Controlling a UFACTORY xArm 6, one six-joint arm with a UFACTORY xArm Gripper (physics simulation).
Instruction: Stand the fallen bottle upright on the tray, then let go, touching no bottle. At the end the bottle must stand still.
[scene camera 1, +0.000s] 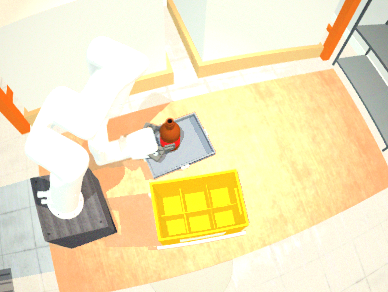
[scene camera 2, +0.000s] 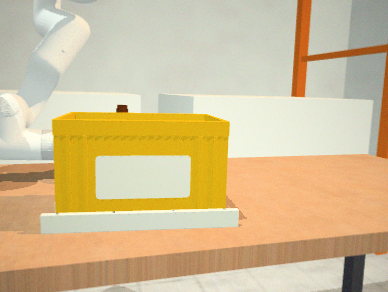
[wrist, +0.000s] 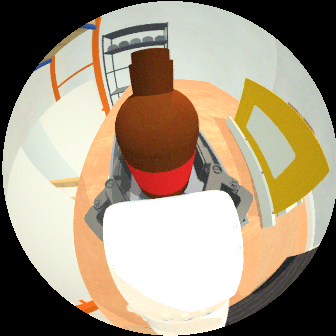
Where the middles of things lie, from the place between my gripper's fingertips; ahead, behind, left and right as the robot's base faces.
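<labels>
Brown bottle (wrist: 156, 127): my hand 1 cm past it, 3 cm below it. Grey tray (scene camera 1: 193, 144): from my hand 1 cm ahead, 1 cm to the right, 7 cm below.
</labels>
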